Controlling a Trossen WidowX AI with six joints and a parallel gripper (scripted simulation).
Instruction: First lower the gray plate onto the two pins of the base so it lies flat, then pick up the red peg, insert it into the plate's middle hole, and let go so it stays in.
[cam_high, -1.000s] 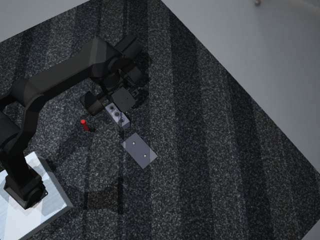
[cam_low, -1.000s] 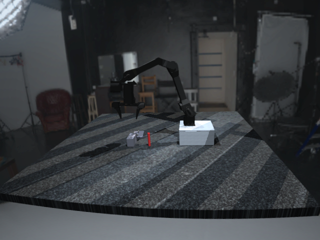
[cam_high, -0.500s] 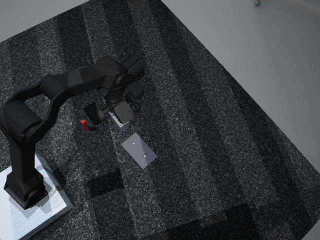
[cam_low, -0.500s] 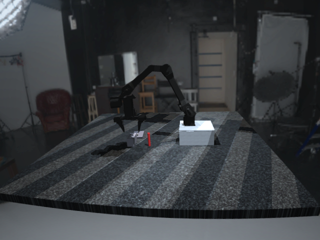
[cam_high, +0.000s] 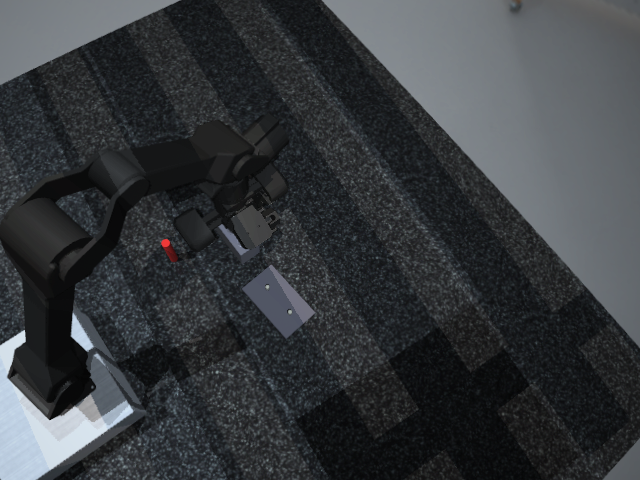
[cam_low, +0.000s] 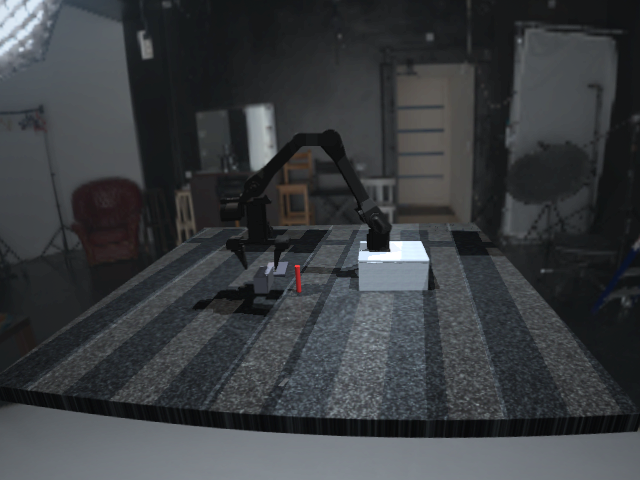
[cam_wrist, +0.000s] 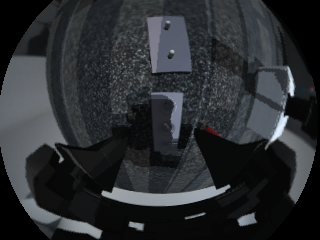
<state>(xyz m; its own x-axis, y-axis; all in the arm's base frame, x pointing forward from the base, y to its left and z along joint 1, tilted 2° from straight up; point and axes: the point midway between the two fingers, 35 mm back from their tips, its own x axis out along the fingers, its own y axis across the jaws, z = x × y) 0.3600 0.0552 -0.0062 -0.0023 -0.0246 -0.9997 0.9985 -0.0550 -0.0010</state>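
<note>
My gripper tip is now 2 cm above the gray plate and 1 cm past it. From my gripper tip the other things lie so: gray base 14 cm to the right, 5 cm below, 2 cm behind; red peg 12 cm behind, 4 cm to the left, 2 cm below.
</note>
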